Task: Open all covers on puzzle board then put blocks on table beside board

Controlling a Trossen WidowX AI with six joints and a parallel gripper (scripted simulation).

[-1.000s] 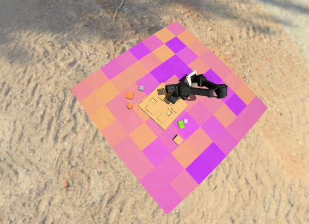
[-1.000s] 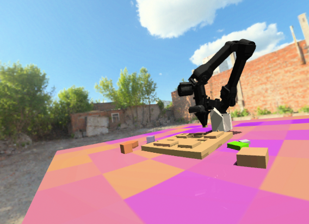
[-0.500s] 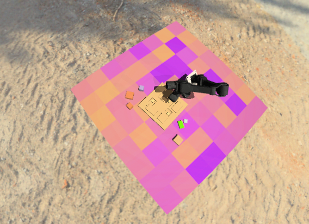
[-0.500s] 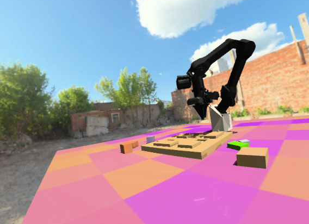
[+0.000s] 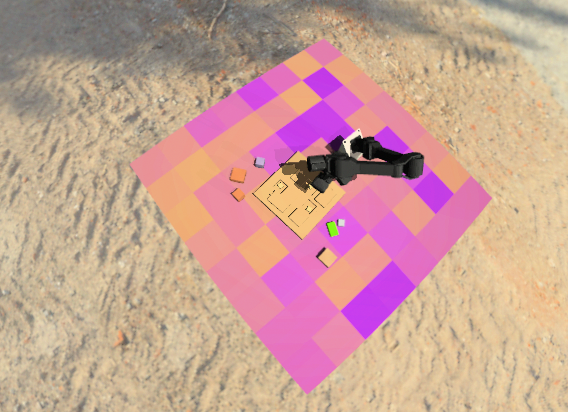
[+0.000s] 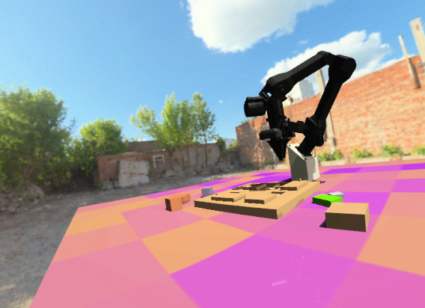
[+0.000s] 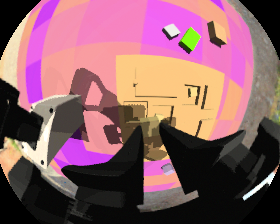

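My gripper tip is 11 cm short of the tan puzzle board, 1 cm to the left of it and 9 cm above it. Round my gripper tip: green block: 8 cm ahead, 18 cm to the left, 10 cm below; greyish-purple block: 17 cm ahead, 25 cm to the right, 9 cm below; tan block: 18 cm ahead, 27 cm to the left, 10 cm below.
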